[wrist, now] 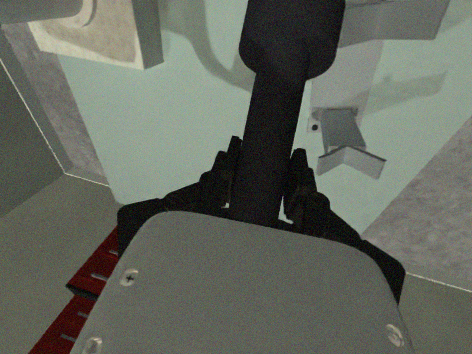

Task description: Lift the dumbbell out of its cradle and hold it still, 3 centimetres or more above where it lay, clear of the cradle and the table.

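Frame: origin at the arm's base, x ahead, y left, z up, level; millimetres.
Seen in the pictures: gripper, between the fingertips: (264, 158).
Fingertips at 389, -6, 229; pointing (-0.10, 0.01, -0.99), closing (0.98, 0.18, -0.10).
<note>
A point is followed by its place in that frame, as x, y, z.
A black dumbbell (272, 115) @(382, 25, 224) runs from the top of the wrist view down between the fingers; one rounded head shows at the top, and its other end is hidden behind the gripper housing. My gripper (264, 158) @(389, -6, 229) is shut on the dumbbell's handle, a finger on each side. The grey cradle (343, 129) @(510, -39, 13) is apart from the handle, lower and to its right, with a V-shaped end support and another grey part at the top right. The dumbbell is above the table surface; the exact height cannot be told.
A pale green mat or table top (150, 130) @(110, -278, -82) lies below. A beige and grey block (112, 37) @(81, -54, -6) stands at the upper left, beside a grey rounded object (40, 10) @(45, -26, 81). A red slotted object (92, 280) is at the lower left. A mottled grey surface (430, 215) is at the right.
</note>
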